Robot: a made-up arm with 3 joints. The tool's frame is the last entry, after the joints. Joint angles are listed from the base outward.
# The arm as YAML. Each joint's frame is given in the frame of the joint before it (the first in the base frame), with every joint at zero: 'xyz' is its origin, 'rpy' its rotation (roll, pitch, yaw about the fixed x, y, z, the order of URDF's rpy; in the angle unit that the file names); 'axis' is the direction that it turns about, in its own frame. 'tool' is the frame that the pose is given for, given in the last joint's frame.
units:
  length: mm
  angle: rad
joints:
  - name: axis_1
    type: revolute
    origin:
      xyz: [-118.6, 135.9, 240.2]
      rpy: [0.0, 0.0, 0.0]
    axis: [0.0, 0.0, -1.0]
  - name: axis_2
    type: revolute
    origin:
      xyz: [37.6, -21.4, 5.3]
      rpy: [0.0, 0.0, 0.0]
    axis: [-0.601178, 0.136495, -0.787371]
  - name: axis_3
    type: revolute
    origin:
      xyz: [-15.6, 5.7, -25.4]
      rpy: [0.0, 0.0, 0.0]
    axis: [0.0, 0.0, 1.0]
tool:
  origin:
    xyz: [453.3, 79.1, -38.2]
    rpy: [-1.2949, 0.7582, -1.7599]
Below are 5 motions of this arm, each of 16 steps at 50 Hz.
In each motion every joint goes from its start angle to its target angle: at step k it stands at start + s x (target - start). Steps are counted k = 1, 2, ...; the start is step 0. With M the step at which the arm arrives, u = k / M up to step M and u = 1 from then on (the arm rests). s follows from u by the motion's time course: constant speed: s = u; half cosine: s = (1 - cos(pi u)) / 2; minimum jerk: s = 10 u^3 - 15 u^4 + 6 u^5.
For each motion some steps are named. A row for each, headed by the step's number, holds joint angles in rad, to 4 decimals.
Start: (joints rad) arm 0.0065 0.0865 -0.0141
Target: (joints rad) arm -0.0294 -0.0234 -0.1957
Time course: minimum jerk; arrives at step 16
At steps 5, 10, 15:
5: 0.0000 0.0667 -0.0468
10: -0.0195 0.0068 -0.1457
15: -0.0293 -0.0232 -0.1953

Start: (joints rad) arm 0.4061 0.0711 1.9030
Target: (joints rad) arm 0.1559 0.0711 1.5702
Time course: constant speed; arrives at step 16
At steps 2, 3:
2: 0.3748 0.0711 1.8614
3: 0.3592 0.0711 1.8406

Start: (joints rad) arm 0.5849 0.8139 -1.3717
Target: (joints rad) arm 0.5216 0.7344 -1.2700
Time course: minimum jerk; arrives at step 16
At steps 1, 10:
1: 0.5848 0.8137 -1.3715
10: 0.5390 0.7563 -1.2980

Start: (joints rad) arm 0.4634 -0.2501 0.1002
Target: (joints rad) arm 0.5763 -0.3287 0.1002
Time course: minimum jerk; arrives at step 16
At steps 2, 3, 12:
2: 0.4652 -0.2514 0.1002
3: 0.4689 -0.2539 0.1002
12: 0.5646 -0.3206 0.1002

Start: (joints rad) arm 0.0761 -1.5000 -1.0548
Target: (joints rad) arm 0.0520 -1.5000 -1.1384
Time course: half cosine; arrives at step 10
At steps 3, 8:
3: 0.0711 -1.5000 -1.0720
8: 0.0543 -1.5000 -1.1304

